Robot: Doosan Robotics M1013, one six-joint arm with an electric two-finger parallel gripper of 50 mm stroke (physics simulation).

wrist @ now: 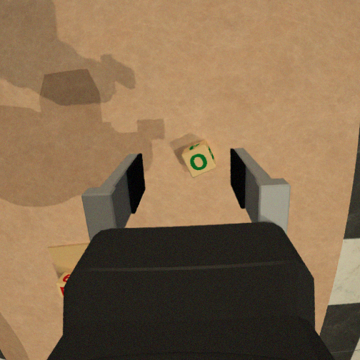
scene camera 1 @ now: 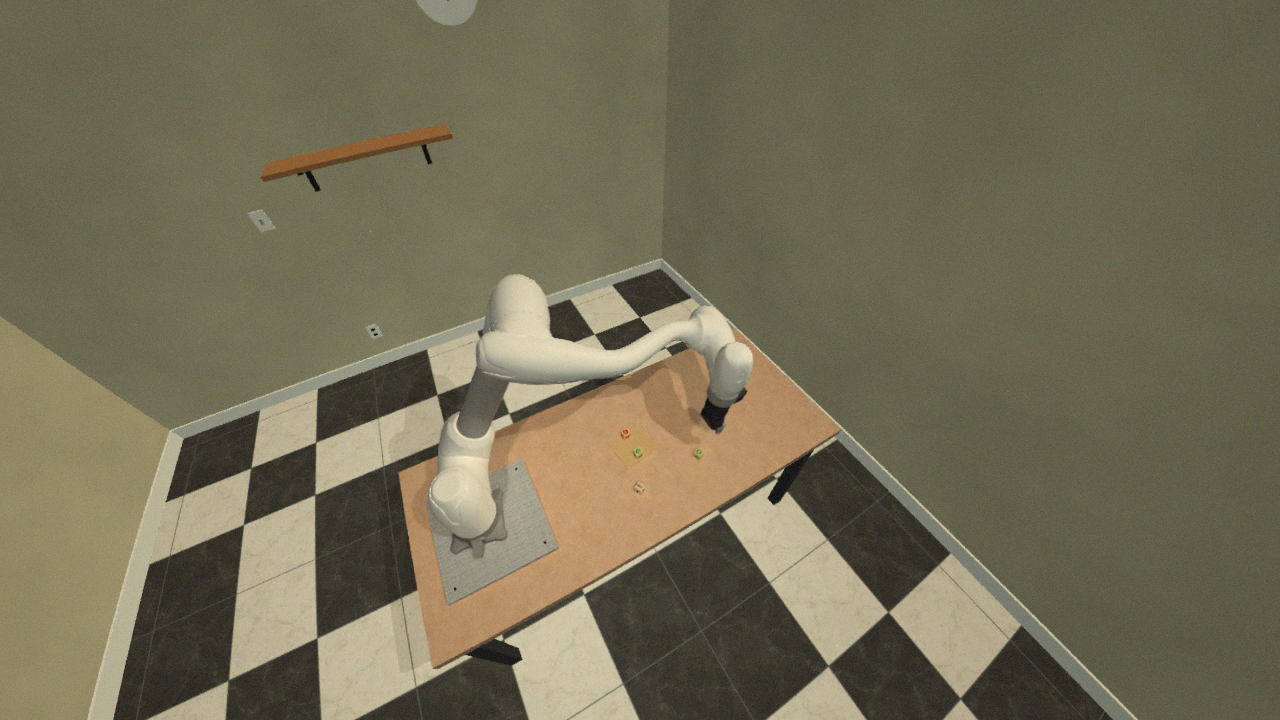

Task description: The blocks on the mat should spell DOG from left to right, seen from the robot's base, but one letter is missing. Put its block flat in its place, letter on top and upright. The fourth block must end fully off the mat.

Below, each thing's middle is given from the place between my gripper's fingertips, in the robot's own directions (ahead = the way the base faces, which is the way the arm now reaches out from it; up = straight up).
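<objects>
There is the yellowish mat (wrist: 65,257), and my hand is 0.12 m to the right of it. My hand is also 0.18 m above the mat, and 0.26 m past it.
</objects>
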